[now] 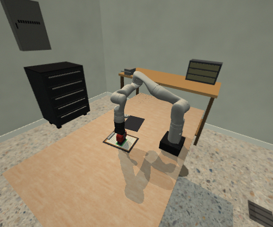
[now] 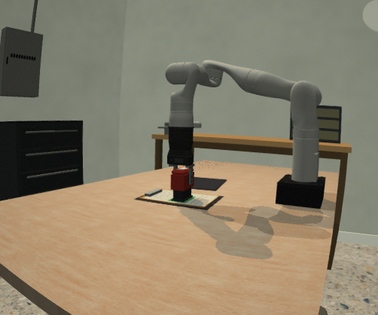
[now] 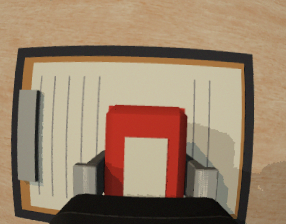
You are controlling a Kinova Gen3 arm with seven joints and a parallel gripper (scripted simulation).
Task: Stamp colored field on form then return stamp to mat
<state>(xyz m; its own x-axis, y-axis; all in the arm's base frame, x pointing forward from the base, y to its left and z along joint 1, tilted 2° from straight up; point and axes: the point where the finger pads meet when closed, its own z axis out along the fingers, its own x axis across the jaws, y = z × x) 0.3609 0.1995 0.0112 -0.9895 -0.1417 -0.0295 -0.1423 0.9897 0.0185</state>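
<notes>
Now: hand 3 cm short of the clipboard, 1 cm to the left of it and 7 cm above it. Also, from my hand: red stamp (2 cm below); then dark mat (8 cm ahead, 28 cm to the right, 7 cm below).
</notes>
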